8 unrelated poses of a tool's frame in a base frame.
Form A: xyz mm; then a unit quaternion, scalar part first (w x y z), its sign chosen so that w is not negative.
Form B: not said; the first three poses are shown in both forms.
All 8 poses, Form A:
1: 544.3 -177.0 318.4 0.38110 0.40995 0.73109 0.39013
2: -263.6 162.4 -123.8 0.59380 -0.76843 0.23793 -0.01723
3: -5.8 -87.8 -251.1 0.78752 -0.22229 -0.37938 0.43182
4: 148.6 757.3 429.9 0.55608 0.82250 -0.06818 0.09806
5: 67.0 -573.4 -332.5 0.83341 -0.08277 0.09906 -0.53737
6: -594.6 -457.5 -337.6 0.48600 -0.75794 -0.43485 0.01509
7: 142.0 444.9 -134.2 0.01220 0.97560 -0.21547 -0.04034
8: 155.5 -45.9 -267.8 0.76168 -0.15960 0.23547 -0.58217
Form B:
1: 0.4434 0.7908 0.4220 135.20 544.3 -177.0 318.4
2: -0.9550 0.2957 -0.0214 107.15 -263.6 162.4 -123.8
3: -0.3607 -0.6156 0.7007 76.09 -5.8 -87.8 -251.1
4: 0.9896 -0.0820 0.1180 112.43 148.6 757.3 429.9
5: -0.1498 0.1792 -0.9723 67.10 67.0 -573.4 -332.5
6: -0.8673 -0.4976 0.0173 121.84 -594.6 -457.5 -337.6
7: 0.9757 -0.2155 -0.0403 178.60 142.0 444.9 -134.2
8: -0.2463 0.3634 -0.8985 80.77 155.5 -45.9 -267.8
